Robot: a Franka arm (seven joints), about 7 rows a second.
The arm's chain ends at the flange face. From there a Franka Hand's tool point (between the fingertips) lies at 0.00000 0.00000 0.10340 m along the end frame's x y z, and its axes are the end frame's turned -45 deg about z.
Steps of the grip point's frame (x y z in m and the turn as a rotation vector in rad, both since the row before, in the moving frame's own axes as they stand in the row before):
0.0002, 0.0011, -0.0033, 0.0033, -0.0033, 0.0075
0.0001, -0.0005, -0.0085, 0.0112, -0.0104, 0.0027
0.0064, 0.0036, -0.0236, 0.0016, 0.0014, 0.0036
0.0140, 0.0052, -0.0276, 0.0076, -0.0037, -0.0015
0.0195, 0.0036, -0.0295, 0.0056, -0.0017, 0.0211
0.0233, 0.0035, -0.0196, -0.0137, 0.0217, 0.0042
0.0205, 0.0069, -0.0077, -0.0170, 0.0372, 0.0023
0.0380, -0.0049, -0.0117, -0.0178, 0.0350, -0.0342
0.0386, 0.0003, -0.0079, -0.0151, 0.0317, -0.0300
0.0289, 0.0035, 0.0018, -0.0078, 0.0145, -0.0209
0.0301, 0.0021, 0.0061, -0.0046, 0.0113, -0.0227
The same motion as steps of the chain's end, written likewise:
0.0014, 0.0006, -0.0033, 0.0000, -0.0047, 0.0075
0.0013, -0.0004, -0.0085, 0.0006, -0.0153, 0.0027
0.0071, -0.0018, -0.0236, 0.0021, -0.0001, 0.0036
0.0144, -0.0059, -0.0276, 0.0028, -0.0080, -0.0015
0.0169, -0.0110, -0.0295, 0.0028, -0.0052, 0.0211
0.0164, -0.0134, -0.0196, 0.0057, 0.0250, 0.0042
0.0154, -0.0081, -0.0076, 0.0143, 0.0383, 0.0023
0.0196, -0.0290, -0.0116, 0.0122, 0.0373, -0.0342
0.0241, -0.0258, -0.0078, 0.0117, 0.0331, -0.0300
0.0213, -0.0175, 0.0018, 0.0047, 0.0158, -0.0209
0.0216, -0.0193, 0.0061, 0.0047, 0.0112, -0.0227

